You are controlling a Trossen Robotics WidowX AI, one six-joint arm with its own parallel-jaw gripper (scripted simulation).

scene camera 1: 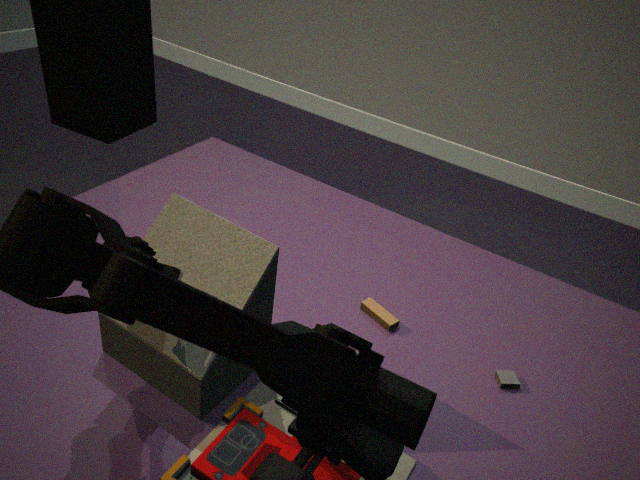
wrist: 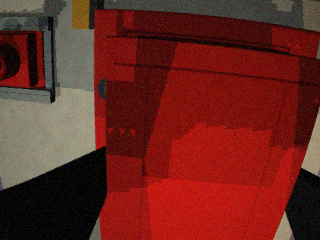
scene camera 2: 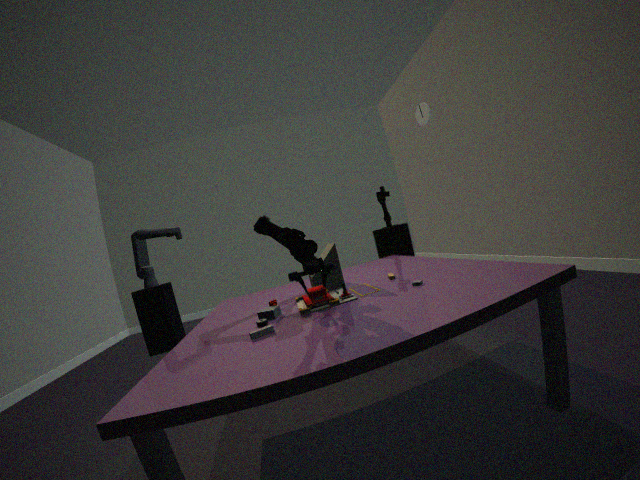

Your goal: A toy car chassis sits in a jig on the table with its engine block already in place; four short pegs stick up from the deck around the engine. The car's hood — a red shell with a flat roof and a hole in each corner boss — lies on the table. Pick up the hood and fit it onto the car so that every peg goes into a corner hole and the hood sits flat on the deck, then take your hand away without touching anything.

Scene:
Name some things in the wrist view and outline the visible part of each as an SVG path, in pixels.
My gripper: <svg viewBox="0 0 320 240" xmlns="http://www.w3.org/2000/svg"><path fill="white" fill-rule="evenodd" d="M301 168L291 197L289 197L287 208L285 208L288 224L291 225L292 235L295 237L295 240L320 240L320 176L313 175L312 172ZM105 147L87 153L87 155L80 157L80 159L73 159L67 164L60 165L59 168L51 169L51 171L45 172L45 175L33 177L31 180L23 181L23 183L0 191L0 240L89 240L92 229L95 228L96 219L104 207L105 197L107 197L107 155L105 155Z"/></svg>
A red hood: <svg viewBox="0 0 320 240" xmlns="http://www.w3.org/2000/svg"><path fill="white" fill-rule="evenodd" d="M105 36L107 37L105 155L107 155L108 240L273 240L277 228L279 228L281 217L283 217L285 208L287 208L297 177L299 177L305 152L307 152L312 131L315 128L317 113L319 113L320 59L292 55L292 53L276 51L273 48L188 39L188 37L156 35Z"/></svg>

